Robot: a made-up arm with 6 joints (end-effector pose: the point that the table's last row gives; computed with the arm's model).
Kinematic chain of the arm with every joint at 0, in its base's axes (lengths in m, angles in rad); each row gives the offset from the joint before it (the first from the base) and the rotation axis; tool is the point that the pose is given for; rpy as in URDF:
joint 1: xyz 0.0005 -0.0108 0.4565 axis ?
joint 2: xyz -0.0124 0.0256 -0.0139 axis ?
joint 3: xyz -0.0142 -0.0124 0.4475 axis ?
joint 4: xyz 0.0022 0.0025 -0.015 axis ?
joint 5: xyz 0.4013 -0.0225 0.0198 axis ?
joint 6: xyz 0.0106 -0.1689 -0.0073 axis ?
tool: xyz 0.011 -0.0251 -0.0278 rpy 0 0 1.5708
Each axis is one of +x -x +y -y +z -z.
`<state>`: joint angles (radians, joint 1 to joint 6).
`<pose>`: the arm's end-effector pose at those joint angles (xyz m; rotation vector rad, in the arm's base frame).
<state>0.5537 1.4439 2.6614 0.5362 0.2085 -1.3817</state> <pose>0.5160 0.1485 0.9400 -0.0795 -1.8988 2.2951</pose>
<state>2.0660 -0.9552 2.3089 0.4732 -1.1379 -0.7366</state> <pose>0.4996 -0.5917 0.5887 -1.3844 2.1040 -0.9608</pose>
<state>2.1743 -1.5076 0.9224 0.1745 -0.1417 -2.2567</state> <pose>0.5616 -0.5876 0.7187 -1.0344 0.7173 0.0926</pose>
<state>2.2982 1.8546 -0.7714 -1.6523 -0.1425 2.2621</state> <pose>0.0498 -0.0447 0.3063 0.8588 -2.1660 -0.3622</pose>
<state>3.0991 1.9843 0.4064 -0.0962 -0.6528 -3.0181</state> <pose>-0.3824 0.1542 -0.1552 0.6680 0.7467 1.3789</pose>
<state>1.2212 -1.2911 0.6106 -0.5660 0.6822 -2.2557</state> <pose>-0.0548 -0.5373 0.9799 -0.5951 0.6320 -0.1340</pose>
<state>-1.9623 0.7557 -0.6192 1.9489 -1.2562 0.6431</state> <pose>-0.1240 -0.5615 0.4279 -1.9472 -2.1375 -0.7134</pose>
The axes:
joint 1: +z
joint 2: +y
joint 3: -y
joint 4: -x
joint 5: -y
joint 6: -x

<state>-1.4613 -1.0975 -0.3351 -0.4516 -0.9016 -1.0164</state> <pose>-0.1419 0.0343 0.8149 0.3746 -1.2939 0.3340</pose>
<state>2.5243 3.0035 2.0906 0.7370 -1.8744 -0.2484</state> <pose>-0.2401 0.3211 -0.2006 -1.9258 1.8771 0.8829</pose>
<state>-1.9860 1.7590 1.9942 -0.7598 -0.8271 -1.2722</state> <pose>-0.4251 -0.7447 0.3175 0.3865 -2.0118 -0.2833</pose>
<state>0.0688 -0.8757 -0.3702 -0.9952 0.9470 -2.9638</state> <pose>0.0566 -0.1185 0.8039 -0.8978 1.3141 -0.2094</pose>
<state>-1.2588 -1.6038 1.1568 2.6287 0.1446 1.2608</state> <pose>-0.0526 0.8947 0.5074 0.9588 0.8446 -2.8309</pose>
